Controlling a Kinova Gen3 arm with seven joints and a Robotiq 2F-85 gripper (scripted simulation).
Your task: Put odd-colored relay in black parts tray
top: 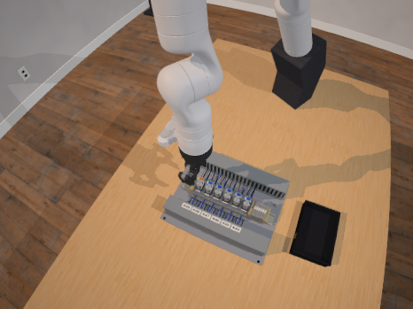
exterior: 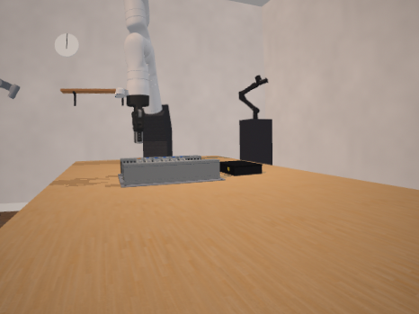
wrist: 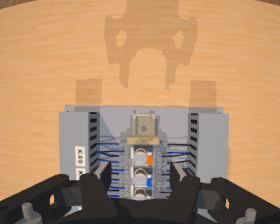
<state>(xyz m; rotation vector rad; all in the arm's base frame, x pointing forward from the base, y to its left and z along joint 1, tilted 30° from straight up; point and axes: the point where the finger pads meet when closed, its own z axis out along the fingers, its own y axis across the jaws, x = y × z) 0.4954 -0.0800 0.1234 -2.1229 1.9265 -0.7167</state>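
Now: hand 8 cm above the relay. The rest, counted from my hand: black parts tray (37 cm to the left, 12 cm below, 3 cm behind).
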